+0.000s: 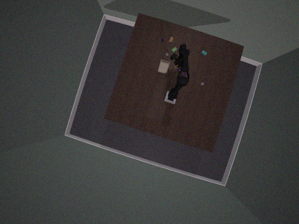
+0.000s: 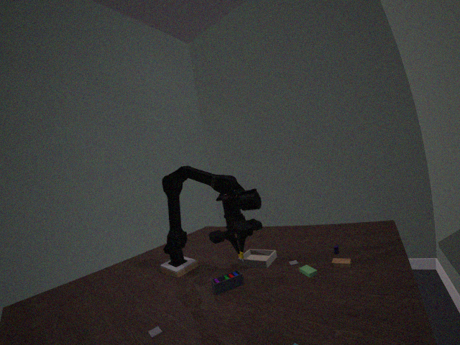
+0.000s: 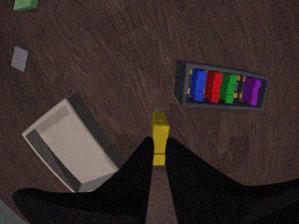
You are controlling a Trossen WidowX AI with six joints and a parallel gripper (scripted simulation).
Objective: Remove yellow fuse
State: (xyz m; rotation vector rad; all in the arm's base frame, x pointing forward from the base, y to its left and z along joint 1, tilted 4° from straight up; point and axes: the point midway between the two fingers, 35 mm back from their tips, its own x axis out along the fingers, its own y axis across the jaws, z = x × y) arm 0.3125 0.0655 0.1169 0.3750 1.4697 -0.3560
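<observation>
My gripper tip is 130 mm to the right of the white tray, 90 mm above it and 20 mm past it. Round my gripper tip: tan block: 310 mm ahead, 150 mm to the left, 90 mm below; then yellow fuse: 10 mm below; then green block: 210 mm ahead, 90 mm below, 80 mm to the left.
</observation>
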